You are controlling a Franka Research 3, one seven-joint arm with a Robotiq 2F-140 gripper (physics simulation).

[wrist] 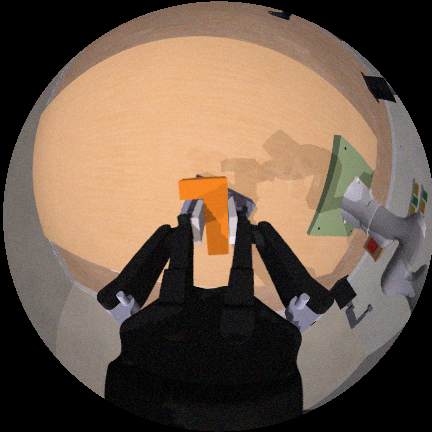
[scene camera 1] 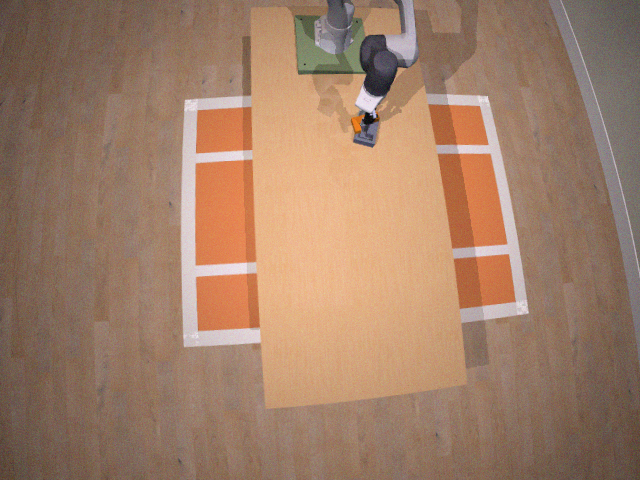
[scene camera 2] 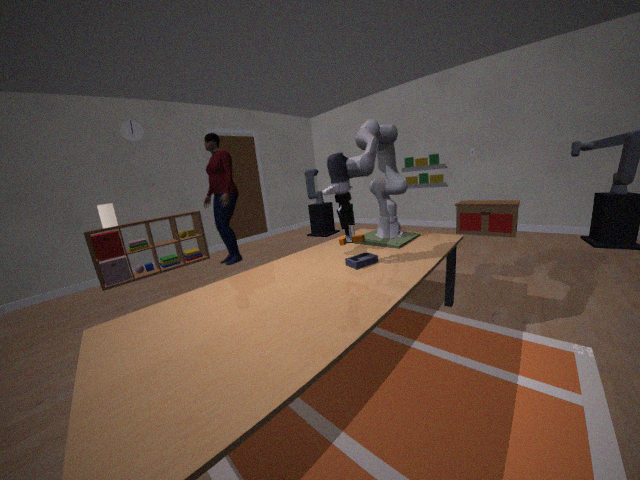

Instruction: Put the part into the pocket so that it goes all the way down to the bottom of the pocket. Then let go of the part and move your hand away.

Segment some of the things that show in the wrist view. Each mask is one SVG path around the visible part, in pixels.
My gripper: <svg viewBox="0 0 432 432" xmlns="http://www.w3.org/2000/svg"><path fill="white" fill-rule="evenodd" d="M232 196L227 196L227 222L229 243L234 243L228 284L226 286L206 289L193 285L193 242L194 244L201 244L205 223L203 198L198 198L193 212L178 214L176 216L178 223L176 227L171 227L170 224L160 225L127 262L117 277L97 292L97 301L120 325L121 351L107 365L104 399L126 411L158 423L203 431L252 429L279 423L302 415L302 381L296 365L297 352L301 344L301 333L332 305L334 297L328 289L310 276L291 248L269 222L263 220L259 221L257 225L251 224L244 211L236 211ZM163 270L158 298L140 309ZM251 243L255 244L278 296L285 307L285 318L254 296Z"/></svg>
An orange L-shaped part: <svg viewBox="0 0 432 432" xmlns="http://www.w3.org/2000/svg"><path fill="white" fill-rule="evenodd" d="M178 180L179 199L203 198L208 255L228 254L227 177L204 176Z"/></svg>
